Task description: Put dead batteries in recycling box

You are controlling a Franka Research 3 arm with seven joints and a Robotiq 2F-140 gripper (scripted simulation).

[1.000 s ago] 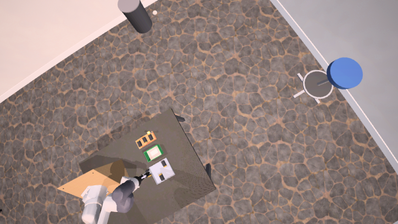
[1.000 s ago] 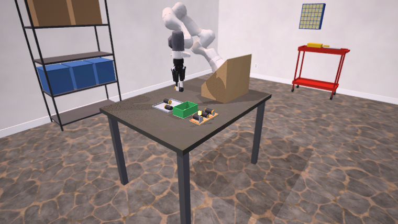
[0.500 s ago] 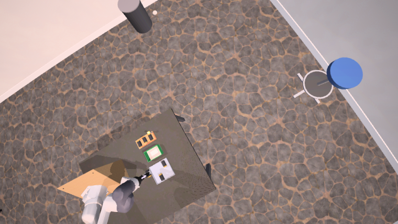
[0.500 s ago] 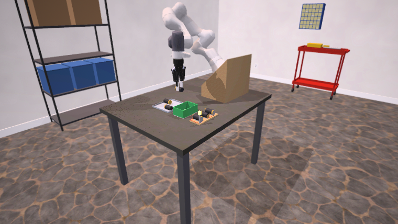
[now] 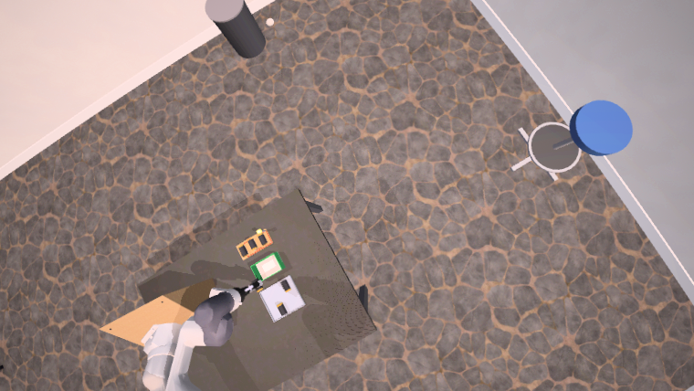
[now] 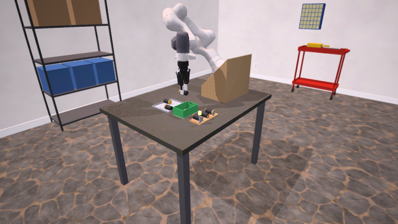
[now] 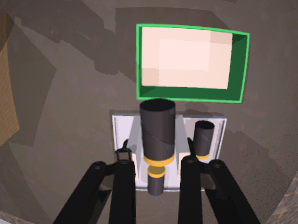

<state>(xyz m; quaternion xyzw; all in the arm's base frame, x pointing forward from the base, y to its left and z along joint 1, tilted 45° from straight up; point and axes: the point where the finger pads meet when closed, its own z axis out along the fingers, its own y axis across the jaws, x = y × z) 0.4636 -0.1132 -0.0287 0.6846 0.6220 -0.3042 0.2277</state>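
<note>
Now: hand 14 cm above the green recycling box, 5 cm to the right of it and 5 cm short of it. The rest, counted from my hand: white tray 15 cm below, 13 cm to the right, 1 cm ahead; bulb 23 cm to the left, 14 cm ahead, 8 cm below.
</note>
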